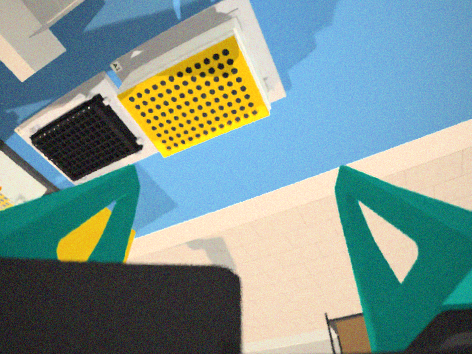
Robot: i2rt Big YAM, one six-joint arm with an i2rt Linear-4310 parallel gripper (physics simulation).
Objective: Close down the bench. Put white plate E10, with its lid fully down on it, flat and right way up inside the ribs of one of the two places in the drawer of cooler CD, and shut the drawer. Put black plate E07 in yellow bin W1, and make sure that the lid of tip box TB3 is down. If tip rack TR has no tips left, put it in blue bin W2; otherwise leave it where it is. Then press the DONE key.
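Frame: origin at the arm's base, x up, y back, z right, level; metres.
Where they show: gripper, between the fingertips: point(237, 176).
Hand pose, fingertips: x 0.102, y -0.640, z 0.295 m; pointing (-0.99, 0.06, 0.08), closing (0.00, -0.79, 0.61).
Each offset is from my fingertips to the top centre of the thing. "spot": to the spot under its first point. Level surfaces: height alone.
My gripper point(237, 176) is open and empty, its green fingertips wide apart above the bench's front edge. A black plate with a grid of square wells @[spot: dx -0.190, dy +0.215, dz -0.035 m] point(85, 137), which looks like E07, lies in a pale holder @[spot: dx -0.205, dy +0.141, dz -0.060 m] point(107, 82) at upper left. Beside it, a yellow rack with rows of dark round holes @[spot: dx -0.144, dy +0.047, dz -0.002 m] point(195, 95), apparently TR, sits on a white base @[spot: dx -0.204, dy -0.005, dz +0.059 m] point(272, 85); no tips stand up from it. Part of a yellow bin @[dx -0.096, dy +0.428, dz +0.066 m] point(85, 240) shows through and behind the left finger. The white plate E10, the cooler drawer, the blue bin and the DONE key do not show.
The blue bench top @[dx -0.216 m] point(350, 85) ends at a pale front edge point(300, 200), with tiled floor beyond. A pale block @[spot: dx -0.167, dy +0.144, dz -0.134 m] point(30, 45) stands at top left. A dark-edged pale object @[spot: dx -0.195, dy +0.363, dz -0.069 m] point(15, 172) is cut off at left. A brown, dark-framed object point(352, 334) shows at the bottom.
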